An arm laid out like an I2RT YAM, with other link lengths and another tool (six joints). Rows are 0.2 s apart.
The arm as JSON. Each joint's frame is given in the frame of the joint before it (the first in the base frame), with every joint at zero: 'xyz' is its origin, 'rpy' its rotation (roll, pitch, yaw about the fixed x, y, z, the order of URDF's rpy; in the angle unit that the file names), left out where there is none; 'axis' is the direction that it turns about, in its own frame. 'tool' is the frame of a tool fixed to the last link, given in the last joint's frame.
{
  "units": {
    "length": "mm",
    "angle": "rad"
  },
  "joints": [
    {
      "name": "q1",
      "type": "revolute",
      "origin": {
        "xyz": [
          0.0,
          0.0,
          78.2
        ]
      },
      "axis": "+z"
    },
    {
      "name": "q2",
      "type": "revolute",
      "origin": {
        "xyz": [
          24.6,
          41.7,
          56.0
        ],
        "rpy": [
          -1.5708,
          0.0,
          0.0
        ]
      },
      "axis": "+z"
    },
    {
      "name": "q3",
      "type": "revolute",
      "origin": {
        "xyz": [
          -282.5,
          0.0,
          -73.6
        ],
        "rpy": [
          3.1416,
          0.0,
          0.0
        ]
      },
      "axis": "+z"
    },
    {
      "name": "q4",
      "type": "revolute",
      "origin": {
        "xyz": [
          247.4,
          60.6,
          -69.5
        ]
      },
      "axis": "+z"
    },
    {
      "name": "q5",
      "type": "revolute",
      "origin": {
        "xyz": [
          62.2,
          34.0,
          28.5
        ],
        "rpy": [
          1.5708,
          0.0,
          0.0
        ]
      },
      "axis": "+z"
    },
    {
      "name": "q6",
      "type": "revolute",
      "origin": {
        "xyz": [
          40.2,
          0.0,
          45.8
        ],
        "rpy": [
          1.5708,
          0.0,
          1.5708
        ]
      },
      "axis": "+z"
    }
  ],
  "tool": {
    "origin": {
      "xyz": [
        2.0,
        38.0,
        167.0
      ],
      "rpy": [
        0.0,
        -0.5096,
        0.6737
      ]
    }
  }
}
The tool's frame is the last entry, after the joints.
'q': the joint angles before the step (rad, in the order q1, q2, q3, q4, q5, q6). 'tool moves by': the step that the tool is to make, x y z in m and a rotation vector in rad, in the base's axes. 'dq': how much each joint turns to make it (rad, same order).
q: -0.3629, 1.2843, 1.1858, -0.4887, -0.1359, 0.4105
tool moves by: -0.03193, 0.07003, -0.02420, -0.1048, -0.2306, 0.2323
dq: 0.1108, -0.3227, -0.4653, 0.3788, -0.0951, -0.0831
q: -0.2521, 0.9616, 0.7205, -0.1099, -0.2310, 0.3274
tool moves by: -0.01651, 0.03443, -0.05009, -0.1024, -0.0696, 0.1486
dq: 0.0756, -0.0880, -0.2826, 0.2577, -0.0426, -0.1072
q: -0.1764, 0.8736, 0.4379, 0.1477, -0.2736, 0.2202
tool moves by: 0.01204, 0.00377, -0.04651, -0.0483, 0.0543, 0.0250
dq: 0.0420, 0.1688, -0.0766, 0.1866, 0.0337, -0.0496
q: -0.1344, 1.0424, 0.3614, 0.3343, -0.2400, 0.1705
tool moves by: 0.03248, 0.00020, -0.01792, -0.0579, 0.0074, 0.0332
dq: 0.0243, 0.2248, 0.0437, 0.1671, 0.0119, -0.0595
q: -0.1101, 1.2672, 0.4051, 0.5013, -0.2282, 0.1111
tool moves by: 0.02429, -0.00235, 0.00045, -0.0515, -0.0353, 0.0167
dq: 0.0104, 0.1125, 0.0437, 0.0987, 0.0102, -0.0480
